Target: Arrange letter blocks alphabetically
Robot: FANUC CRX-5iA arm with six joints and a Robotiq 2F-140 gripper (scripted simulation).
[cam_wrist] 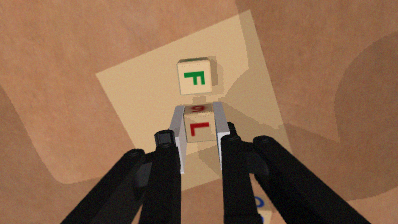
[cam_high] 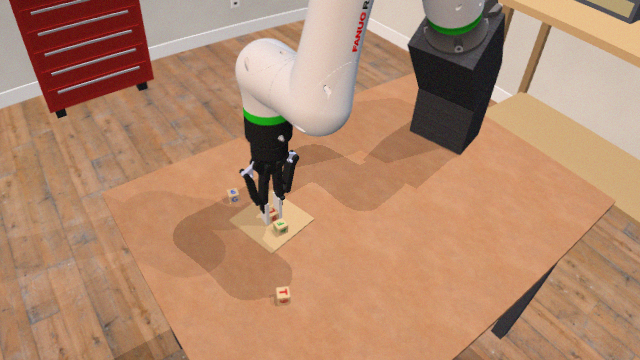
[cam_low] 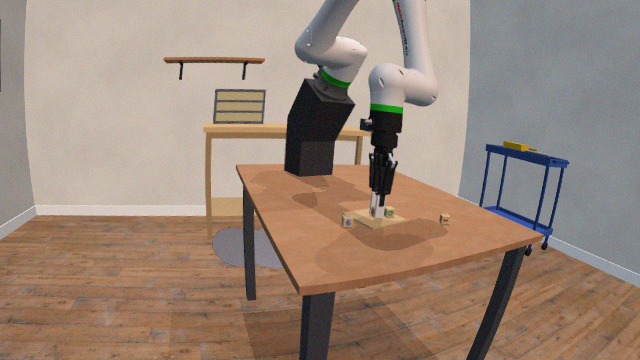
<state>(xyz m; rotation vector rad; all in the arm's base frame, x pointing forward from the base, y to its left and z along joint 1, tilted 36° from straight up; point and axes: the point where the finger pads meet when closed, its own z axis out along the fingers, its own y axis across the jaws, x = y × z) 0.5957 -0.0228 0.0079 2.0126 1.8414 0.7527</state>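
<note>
Now: hand 4 cm above the tan mat.
</note>
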